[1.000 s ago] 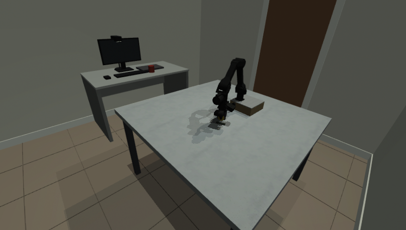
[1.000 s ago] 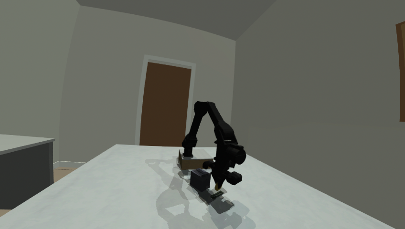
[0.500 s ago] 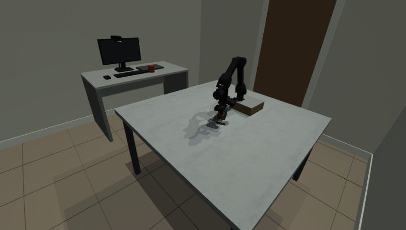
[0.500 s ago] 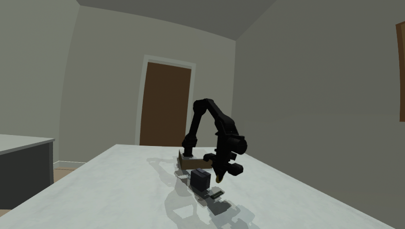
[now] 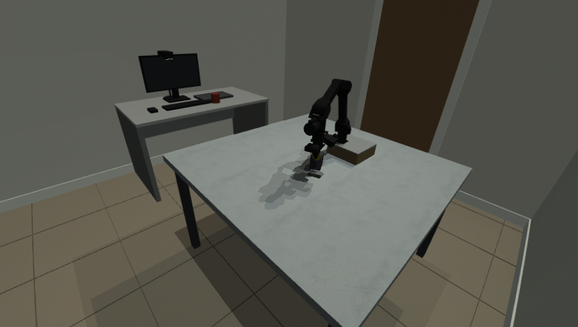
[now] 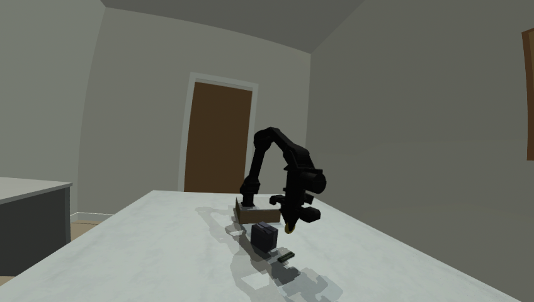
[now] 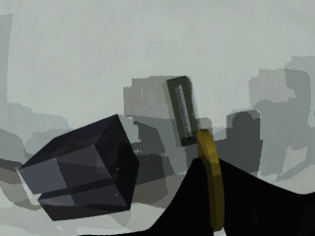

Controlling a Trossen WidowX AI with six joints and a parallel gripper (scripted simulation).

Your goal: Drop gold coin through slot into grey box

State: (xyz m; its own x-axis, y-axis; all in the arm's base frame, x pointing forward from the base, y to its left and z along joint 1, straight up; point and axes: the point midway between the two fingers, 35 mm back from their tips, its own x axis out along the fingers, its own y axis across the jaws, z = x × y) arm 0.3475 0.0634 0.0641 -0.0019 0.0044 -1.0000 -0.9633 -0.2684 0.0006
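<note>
My gripper tip is now 10 mm below the gold coin.
</note>
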